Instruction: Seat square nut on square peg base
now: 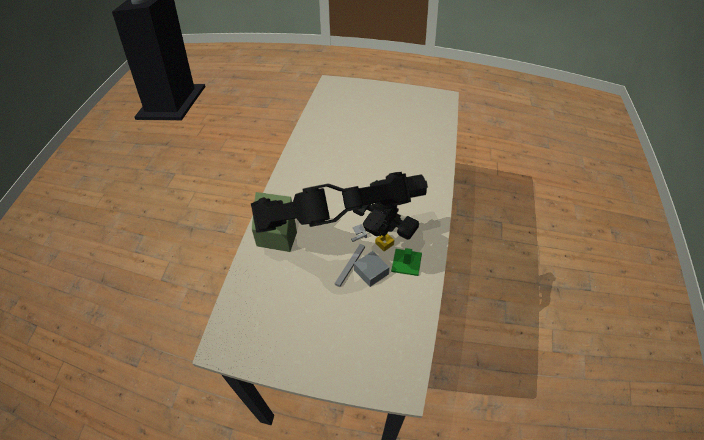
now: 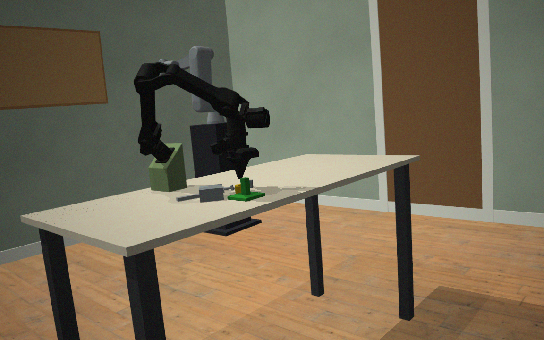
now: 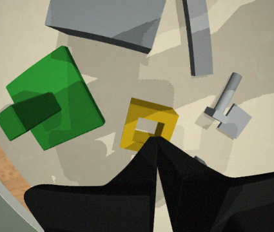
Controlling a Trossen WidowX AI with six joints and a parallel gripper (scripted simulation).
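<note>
My gripper is now 70 mm past the bolt, 70 mm above it and 10 mm to the right of it. The rest, counted from my hand: grey bar 90 mm to the right, 90 mm behind, 70 mm below; then grey block 110 mm to the right, 60 mm below, 20 mm behind; then grey cube 70 mm to the left, 70 mm below, 30 mm behind.
</note>
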